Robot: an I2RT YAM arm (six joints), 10 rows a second.
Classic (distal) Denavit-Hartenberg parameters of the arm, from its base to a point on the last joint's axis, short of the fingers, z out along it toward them. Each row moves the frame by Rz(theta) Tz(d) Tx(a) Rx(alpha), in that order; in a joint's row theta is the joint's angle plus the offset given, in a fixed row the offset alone. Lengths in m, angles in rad.
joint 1: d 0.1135, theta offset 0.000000, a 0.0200, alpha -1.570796
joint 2: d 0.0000, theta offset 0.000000, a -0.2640, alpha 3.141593
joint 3: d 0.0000, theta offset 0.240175, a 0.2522, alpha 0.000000
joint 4: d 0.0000, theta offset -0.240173, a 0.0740, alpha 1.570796
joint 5: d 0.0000, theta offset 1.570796, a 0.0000, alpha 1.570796
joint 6: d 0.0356, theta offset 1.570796, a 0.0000, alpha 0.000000
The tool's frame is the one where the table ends.
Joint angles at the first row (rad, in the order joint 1, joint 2, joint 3, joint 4, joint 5, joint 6):
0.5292, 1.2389, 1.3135, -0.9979, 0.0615, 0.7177
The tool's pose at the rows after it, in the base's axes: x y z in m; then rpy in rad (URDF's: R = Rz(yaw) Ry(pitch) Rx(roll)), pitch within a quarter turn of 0, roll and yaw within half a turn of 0:
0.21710 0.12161 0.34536 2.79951 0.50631 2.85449
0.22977 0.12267 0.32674 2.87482 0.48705 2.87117
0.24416 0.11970 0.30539 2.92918 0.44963 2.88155
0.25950 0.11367 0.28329 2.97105 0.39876 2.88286
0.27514 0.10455 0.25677 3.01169 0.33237 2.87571
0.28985 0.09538 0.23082 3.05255 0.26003 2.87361
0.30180 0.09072 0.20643 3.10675 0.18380 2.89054
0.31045 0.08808 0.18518 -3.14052 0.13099 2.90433
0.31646 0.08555 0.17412 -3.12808 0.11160 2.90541
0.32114 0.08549 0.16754 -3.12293 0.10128 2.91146
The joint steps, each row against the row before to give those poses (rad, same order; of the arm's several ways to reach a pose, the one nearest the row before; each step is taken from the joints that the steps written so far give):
-0.0042, 0.0438, 0.0076, -0.0162, 0.0395, -0.0259
-0.0169, 0.0492, -0.0269, 0.0172, 0.0287, -0.0156
-0.0356, 0.0525, -0.0328, 0.0278, -0.0020, -0.0236
-0.0457, 0.0602, -0.0259, 0.0256, -0.0166, -0.0252
-0.0529, 0.0720, -0.0279, 0.0267, -0.0217, -0.0250
-0.0479, 0.0826, -0.0114, 0.0148, -0.0197, -0.0294
-0.0266, 0.0909, 0.0080, -0.0077, -0.0038, -0.0315
-0.0157, 0.0739, 0.0027, 0.0092, 0.0001, -0.0242
-0.0125, 0.0406, 0.0048, 0.0137, 0.0000, -0.0122
-0.0041, 0.0291, 0.0096, 0.0086, -0.0013, -0.0095

